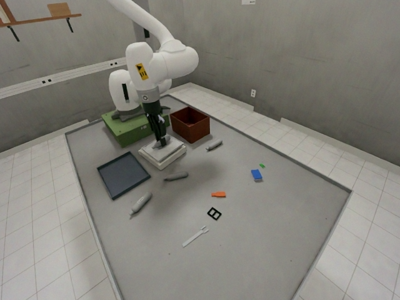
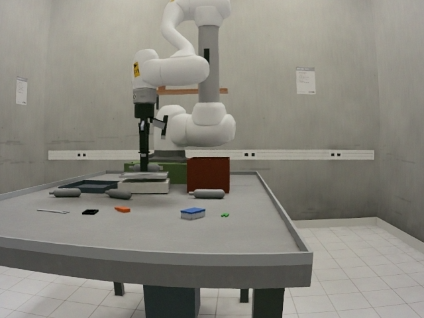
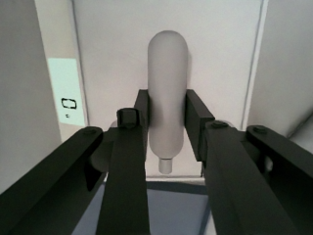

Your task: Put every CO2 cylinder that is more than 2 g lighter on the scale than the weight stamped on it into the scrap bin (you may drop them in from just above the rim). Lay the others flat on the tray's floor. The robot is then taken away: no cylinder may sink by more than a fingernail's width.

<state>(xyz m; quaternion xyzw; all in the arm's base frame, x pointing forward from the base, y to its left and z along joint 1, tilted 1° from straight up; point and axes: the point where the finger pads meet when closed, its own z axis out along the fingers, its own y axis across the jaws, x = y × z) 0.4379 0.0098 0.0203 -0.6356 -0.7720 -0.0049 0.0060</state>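
The scale plate is 5 cm below my hand. Also, from my hand: grey CO2 cylinder 17 cm ahead, 10 cm below, 6 cm to the right; white scale 7 cm below, 1 cm behind; dark blue tray 23 cm to the right, 10 cm below, 1 cm behind.
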